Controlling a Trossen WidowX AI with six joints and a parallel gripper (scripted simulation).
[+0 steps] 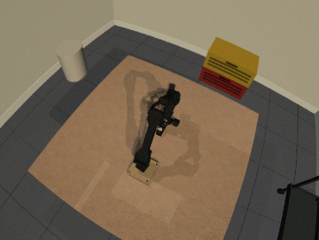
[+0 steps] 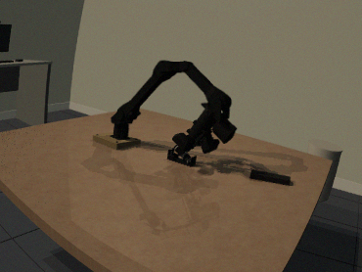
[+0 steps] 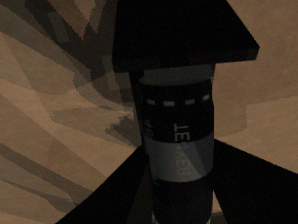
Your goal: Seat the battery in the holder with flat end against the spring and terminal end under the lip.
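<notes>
My gripper tip is 40 mm short of the spring coil, 10 mm to the right of it and 10 mm above it.
</notes>
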